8 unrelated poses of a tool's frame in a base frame.
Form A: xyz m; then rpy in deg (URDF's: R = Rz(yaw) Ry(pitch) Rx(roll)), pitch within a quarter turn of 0, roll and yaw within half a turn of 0.
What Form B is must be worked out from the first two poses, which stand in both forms.
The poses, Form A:
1: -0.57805 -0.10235 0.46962 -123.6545 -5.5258 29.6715
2: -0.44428 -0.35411 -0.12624 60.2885 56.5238 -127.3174
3: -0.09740 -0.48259 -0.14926 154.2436 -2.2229 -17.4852
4: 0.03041 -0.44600 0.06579 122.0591 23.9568 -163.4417
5: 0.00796 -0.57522 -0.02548 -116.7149 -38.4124 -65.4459
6: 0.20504 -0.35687 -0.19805 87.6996 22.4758 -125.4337
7: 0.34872 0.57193 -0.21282 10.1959 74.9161 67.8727
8: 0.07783 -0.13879 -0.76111 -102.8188 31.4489 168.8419
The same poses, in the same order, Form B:
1: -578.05 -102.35 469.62 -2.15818 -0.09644 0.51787
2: -444.28 -354.11 -126.24 1.05223 0.98653 -2.22211
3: -97.40 -482.59 -149.26 2.69206 -0.03880 -0.30517
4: 30.41 -446.00 65.79 2.13033 0.41813 -2.85260
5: 7.96 -575.22 -25.48 -2.03706 -0.67042 -1.14225
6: 205.04 -356.87 -198.05 1.53065 0.39228 -2.18923
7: 348.72 571.93 -212.82 0.17795 1.30753 1.18460
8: 77.83 -138.79 -761.11 -1.79453 0.54889 2.94685
